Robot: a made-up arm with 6 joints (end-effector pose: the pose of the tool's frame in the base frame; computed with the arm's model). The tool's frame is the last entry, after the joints. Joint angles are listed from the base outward.
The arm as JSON. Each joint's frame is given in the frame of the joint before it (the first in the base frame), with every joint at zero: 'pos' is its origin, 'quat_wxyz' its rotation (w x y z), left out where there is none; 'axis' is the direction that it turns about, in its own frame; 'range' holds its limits. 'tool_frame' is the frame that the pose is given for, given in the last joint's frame.
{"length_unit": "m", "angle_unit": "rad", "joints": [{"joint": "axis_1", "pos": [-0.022, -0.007, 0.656], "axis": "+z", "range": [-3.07, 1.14]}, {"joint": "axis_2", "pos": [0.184, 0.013, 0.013], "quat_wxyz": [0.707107, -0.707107, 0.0, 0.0], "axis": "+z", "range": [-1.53, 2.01]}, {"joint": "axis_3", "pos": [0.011, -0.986, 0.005], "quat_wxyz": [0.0, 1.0, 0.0, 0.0], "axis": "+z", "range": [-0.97, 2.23]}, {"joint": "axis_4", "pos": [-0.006, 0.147, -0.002], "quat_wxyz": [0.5, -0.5, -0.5, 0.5], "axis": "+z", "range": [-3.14, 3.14]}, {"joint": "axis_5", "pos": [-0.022, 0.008, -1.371], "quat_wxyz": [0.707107, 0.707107, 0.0, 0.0], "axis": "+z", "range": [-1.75, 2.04]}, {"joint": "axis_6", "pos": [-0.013, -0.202, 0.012], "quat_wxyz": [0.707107, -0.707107, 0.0, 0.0], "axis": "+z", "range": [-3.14, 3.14]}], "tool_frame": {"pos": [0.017, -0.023, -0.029], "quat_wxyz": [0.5, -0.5, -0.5, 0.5]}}
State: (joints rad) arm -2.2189 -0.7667 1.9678 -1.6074 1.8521 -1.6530
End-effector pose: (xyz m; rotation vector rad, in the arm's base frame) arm 0.8938 1.5162 1.8056 -1.6074 2.3288 0.1656
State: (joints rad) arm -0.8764 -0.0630 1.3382 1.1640 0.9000 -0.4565
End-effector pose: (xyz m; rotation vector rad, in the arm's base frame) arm 0.1912 -0.0305 3.1868 0.8591 0.3991 -0.3170
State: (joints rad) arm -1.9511 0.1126 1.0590 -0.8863 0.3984 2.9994
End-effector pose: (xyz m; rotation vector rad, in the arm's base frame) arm -0.4227 -1.0094 3.0475 1.0795 -1.9493 -2.1426
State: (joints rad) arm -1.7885 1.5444 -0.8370 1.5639 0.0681 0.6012
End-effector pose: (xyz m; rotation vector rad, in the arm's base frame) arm -0.0220 -0.1349 -0.5309 -0.7163 -1.9698 0.6533
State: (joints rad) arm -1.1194 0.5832 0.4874 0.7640 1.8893 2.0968
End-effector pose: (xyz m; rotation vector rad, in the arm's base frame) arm 1.0282 -1.7769 1.6354 0.4703 -0.9510 -0.9759
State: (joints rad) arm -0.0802 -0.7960 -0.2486 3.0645 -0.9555 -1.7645
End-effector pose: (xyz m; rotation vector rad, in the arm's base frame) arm 0.5191 -0.0322 2.4550 1.6400 0.1699 0.0772
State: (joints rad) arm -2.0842 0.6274 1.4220 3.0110 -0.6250 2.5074
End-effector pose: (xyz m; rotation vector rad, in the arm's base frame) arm -0.8467 -1.4162 2.7803 1.6416 0.0535 0.2964
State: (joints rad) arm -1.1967 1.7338 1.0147 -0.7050 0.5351 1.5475
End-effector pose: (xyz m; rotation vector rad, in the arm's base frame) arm 0.8494 -2.3317 -0.3517 -2.5328 -0.2269 1.4151
